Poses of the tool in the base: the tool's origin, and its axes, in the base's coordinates. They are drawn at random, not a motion.
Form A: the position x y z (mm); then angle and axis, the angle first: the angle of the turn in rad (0 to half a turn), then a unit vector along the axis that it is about.
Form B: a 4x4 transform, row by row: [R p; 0 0 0 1], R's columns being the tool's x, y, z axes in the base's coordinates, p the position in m. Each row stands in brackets. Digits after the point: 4 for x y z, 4 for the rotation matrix.
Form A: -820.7, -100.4, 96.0, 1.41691, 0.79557, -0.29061, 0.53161
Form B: [[0.6892, -0.7211, 0.0709, -0.8207], [0.3296, 0.2248, -0.9170, -0.1004], [0.6453, 0.6554, 0.3926, 0.0960], [0, 0, 0, 1]]
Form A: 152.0, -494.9, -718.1, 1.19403, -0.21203, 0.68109, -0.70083
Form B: [[0.3963, 0.5604, 0.7272, 0.1520], [-0.7430, 0.6611, -0.1046, -0.4949], [-0.5394, -0.4989, 0.6784, -0.7181], [0, 0, 0, 1]]
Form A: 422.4, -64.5, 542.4, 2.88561, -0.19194, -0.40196, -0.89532
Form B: [[-0.8949, 0.3785, 0.2363, 0.4224], [-0.0749, -0.6495, 0.7566, -0.0645], [0.4399, 0.6594, 0.6096, 0.5424], [0, 0, 0, 1]]
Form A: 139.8, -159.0, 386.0, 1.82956, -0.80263, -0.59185, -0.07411
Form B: [[0.5532, 0.6682, -0.4974, 0.1398], [0.5250, 0.1840, 0.8310, -0.1590], [0.6469, -0.7208, -0.2490, 0.3860], [0, 0, 0, 1]]
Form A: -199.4, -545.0, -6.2, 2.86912, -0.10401, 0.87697, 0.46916
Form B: [[-0.9419, -0.3053, 0.1402, -0.1994], [-0.0528, 0.5467, 0.8357, -0.5450], [-0.3318, 0.7797, -0.5310, -0.0062], [0, 0, 0, 1]]
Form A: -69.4, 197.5, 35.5, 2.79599, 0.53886, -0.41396, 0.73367
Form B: [[-0.3773, -0.6815, 0.6271, -0.0694], [-0.1844, -0.6083, -0.7720, 0.1975], [0.9075, -0.4069, 0.1038, 0.0355], [0, 0, 0, 1]]
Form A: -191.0, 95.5, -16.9, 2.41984, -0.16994, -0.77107, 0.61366
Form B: [[-0.7001, -0.1760, -0.6920, -0.1910], [0.6348, 0.2902, -0.7161, 0.0955], [0.3269, -0.9406, -0.0914, -0.0169], [0, 0, 0, 1]]
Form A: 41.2, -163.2, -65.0, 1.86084, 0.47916, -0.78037, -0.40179
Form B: [[0.0093, -0.0959, -0.9954, 0.0412], [-0.8659, 0.4971, -0.0559, -0.1632], [0.5002, 0.8624, -0.0784, -0.0650], [0, 0, 0, 1]]
